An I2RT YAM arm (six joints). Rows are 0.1 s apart.
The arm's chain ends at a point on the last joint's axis. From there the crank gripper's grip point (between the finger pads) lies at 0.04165 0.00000 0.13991 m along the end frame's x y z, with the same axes.
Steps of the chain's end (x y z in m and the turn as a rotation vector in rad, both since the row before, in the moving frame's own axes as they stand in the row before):
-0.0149 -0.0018 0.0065 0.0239 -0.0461 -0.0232
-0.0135 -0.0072 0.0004 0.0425 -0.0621 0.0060
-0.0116 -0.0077 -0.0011 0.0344 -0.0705 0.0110
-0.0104 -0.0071 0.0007 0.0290 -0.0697 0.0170
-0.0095 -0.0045 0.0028 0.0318 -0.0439 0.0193
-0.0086 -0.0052 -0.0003 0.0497 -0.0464 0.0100
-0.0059 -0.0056 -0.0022 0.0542 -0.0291 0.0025
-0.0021 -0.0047 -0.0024 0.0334 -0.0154 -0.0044
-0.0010 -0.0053 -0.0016 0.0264 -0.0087 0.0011
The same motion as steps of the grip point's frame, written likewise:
-0.0214 -0.0061 0.0082 0.0239 -0.0461 -0.0232
-0.0222 -0.0130 0.0026 0.0425 -0.0621 0.0060
-0.0215 -0.0122 0.0014 0.0344 -0.0705 0.0110
-0.0202 -0.0106 0.0032 0.0290 -0.0697 0.0170
-0.0156 -0.0082 0.0044 0.0318 -0.0439 0.0193
-0.0151 -0.0118 0.0013 0.0497 -0.0464 0.0100
-0.0100 -0.0131 -0.0013 0.0542 -0.0291 0.0025
-0.0043 -0.0096 -0.0019 0.0334 -0.0154 -0.0044
-0.0022 -0.0090 -0.0013 0.0264 -0.0087 0.0011

